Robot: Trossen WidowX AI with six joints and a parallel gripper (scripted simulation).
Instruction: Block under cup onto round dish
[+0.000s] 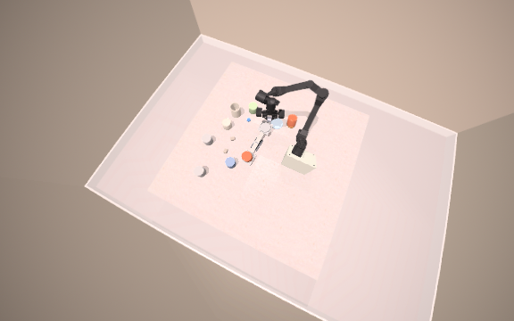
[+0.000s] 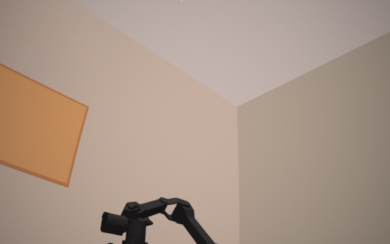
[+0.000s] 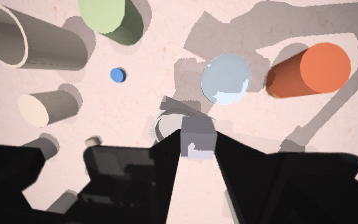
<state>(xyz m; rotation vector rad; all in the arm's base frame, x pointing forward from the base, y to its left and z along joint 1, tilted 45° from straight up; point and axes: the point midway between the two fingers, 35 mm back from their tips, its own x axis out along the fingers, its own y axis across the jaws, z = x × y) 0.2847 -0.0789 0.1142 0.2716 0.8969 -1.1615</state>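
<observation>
Right now the pale blue round dish is 13 cm below my gripper tip, 8 cm to the right of it and 4 cm behind it. The rest, counted from my gripper tip: blue disc 17 cm ahead, 13 cm below, 2 cm to the left; grey block 1 cm above; balance 16 cm to the left, 11 cm below, 1 cm ahead.
</observation>
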